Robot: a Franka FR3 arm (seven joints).
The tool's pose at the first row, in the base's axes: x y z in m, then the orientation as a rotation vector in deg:
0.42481 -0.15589 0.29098 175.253 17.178 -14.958
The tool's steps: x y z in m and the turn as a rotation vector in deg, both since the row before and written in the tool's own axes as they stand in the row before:
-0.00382 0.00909 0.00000 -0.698 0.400 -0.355
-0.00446 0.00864 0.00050 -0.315 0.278 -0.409
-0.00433 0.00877 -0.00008 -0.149 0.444 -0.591
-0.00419 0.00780 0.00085 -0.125 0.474 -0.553
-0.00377 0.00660 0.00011 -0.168 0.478 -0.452
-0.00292 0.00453 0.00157 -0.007 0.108 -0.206
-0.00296 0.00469 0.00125 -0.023 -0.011 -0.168
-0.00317 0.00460 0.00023 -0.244 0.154 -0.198
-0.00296 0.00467 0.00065 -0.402 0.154 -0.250
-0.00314 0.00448 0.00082 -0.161 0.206 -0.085
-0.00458 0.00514 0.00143 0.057 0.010 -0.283
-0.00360 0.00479 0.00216 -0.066 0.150 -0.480
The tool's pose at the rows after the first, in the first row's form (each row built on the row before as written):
0.42291 -0.16551 0.29201 174.628 17.769 -14.209
0.42030 -0.17486 0.29270 174.345 18.421 -13.739
0.41800 -0.18428 0.29397 174.240 19.357 -13.068
0.41558 -0.19284 0.29422 174.161 20.235 -12.355
0.41347 -0.20010 0.29504 174.046 20.958 -11.619
0.41156 -0.20530 0.29416 174.037 21.280 -11.467
0.40971 -0.21065 0.29361 173.991 21.535 -11.488
0.40777 -0.21587 0.29409 173.759 21.844 -11.207
0.40602 -0.22116 0.29414 173.364 22.228 -10.891
0.40406 -0.22633 0.29406 173.238 22.370 -10.546
0.40083 -0.23256 0.29361 173.256 22.802 -10.565
0.39840 -0.23830 0.29228 173.153 23.541 -10.356

